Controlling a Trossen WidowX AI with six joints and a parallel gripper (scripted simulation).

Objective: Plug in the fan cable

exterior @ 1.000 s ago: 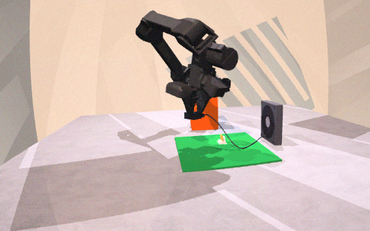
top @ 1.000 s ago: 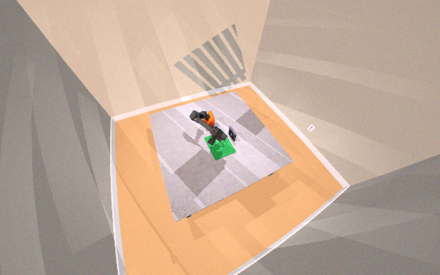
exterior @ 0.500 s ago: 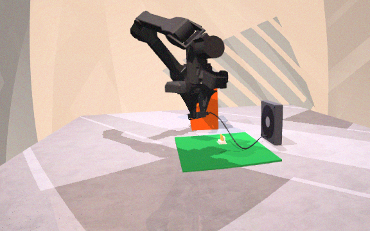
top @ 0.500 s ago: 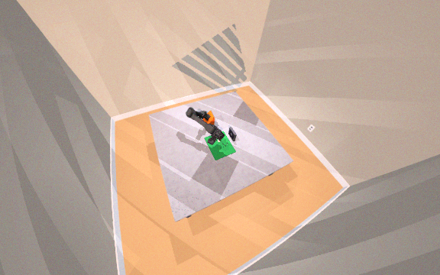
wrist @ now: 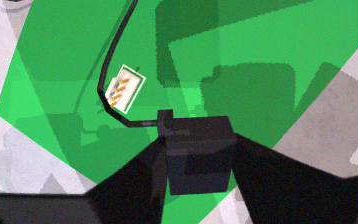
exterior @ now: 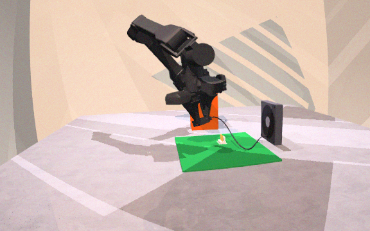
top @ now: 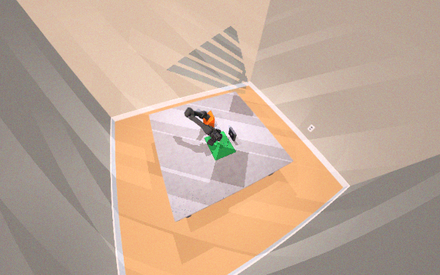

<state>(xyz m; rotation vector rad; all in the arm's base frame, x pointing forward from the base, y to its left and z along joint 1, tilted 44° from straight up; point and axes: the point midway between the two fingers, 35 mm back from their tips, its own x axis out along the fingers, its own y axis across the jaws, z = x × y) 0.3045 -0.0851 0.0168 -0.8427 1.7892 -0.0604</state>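
Now: the white four-pin header 20 mm behind my gripper tip, 60 mm to the left of it and 70 mm below it. From my gripper tip the other things lie so: dark fan plug (10 mm behind); then green board (30 mm ahead, 50 mm to the left, 90 mm below); then black fan (210 mm to the left, 10 mm below).
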